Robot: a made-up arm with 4 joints.
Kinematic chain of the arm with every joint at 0, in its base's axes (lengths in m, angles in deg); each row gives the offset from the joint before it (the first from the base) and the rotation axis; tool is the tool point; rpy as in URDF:
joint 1: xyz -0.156 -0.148 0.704 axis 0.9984 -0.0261 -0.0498
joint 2: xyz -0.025 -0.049 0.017 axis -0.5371 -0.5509 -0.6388
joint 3: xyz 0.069 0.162 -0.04 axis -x
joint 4: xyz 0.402 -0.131 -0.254 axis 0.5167 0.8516 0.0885
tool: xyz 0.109 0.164 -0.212 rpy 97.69 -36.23 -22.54
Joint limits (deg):
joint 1: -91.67..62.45
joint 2: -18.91..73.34
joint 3: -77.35..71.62
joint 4: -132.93..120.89
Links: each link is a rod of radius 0.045 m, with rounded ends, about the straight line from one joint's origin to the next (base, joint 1, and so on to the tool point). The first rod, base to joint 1, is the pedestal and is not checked.
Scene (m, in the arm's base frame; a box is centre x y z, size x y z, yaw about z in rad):
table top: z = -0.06
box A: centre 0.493 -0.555 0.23 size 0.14 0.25 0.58 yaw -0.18
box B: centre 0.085 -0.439 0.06 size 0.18 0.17 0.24 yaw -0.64
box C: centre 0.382 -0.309 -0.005 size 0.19 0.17 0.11 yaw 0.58
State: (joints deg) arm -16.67 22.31 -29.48 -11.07
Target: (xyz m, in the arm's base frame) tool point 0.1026 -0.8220 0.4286
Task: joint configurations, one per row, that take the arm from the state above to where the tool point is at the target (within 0.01 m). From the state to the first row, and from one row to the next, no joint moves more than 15 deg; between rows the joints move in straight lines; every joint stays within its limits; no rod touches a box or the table.
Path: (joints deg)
1: -11.93 35.07 -25.04 -13.18
2: -7.19 47.82 -20.59 -15.29
3: -2.45 60.58 -16.15 -17.40
4: 2.29 73.34 -11.71 -19.51
5: 4.04 66.57 1.42 -14.15
6: 5.78 59.80 14.55 -8.80
7: 7.53 53.03 27.68 -3.45
8: 20.11 59.80 31.82 -4.16
9: 32.69 66.57 35.96 -4.87
10: 45.27 73.34 40.10 -5.58

